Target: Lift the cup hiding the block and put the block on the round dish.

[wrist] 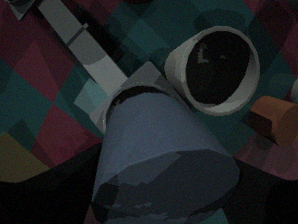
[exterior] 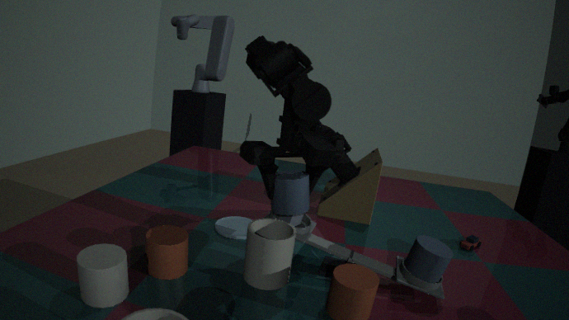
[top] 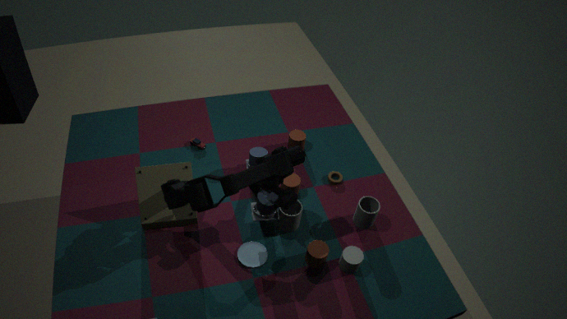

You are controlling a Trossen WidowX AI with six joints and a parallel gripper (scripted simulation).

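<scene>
Right now my gripper tip is 40 mm above the grey block and 10 mm to the right of it. From my gripper tip the other things lie so: pale round dish: 120 mm to the right, 120 mm below, 60 mm behind; white cylinder: 260 mm ahead, 210 mm to the right, 90 mm below; blue-grey cup: 20 mm to the right, 10 mm above.
</scene>
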